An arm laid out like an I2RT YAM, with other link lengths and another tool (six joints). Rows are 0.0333 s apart.
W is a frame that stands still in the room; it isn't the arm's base.
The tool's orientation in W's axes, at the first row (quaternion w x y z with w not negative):
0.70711, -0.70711, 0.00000, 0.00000
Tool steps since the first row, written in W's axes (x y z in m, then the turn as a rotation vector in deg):
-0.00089, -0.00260, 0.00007, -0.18, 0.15, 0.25
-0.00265, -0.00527, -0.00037, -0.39, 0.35, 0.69
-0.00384, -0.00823, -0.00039, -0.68, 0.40, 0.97
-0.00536, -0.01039, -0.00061, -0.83, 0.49, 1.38
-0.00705, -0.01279, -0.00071, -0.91, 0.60, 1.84
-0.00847, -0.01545, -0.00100, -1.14, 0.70, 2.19
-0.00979, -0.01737, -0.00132, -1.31, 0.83, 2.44
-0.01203, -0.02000, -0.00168, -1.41, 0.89, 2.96
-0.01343, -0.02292, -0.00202, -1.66, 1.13, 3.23
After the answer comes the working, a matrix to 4 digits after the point.
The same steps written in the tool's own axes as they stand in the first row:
-0.00089, -0.00007, -0.00260, -0.18, -0.25, 0.15
-0.00265, 0.00037, -0.00527, -0.39, -0.69, 0.35
-0.00384, 0.00039, -0.00823, -0.68, -0.97, 0.40
-0.00536, 0.00061, -0.01039, -0.83, -1.38, 0.49
-0.00705, 0.00071, -0.01279, -0.91, -1.84, 0.60
-0.00847, 0.00100, -0.01545, -1.14, -2.19, 0.70
-0.00979, 0.00132, -0.01737, -1.31, -2.44, 0.83
-0.01203, 0.00168, -0.02000, -1.41, -2.96, 0.89
-0.01343, 0.00202, -0.02292, -1.66, -3.23, 1.13

The tool's axes in the first row as the columns of a matrix, in W's axes (rounded; the answer above uses it unrounded):
1.0000, 0.0000, 0.0000
0.0000, 0.0000, 1.0000
0.0000, -1.0000, 0.0000

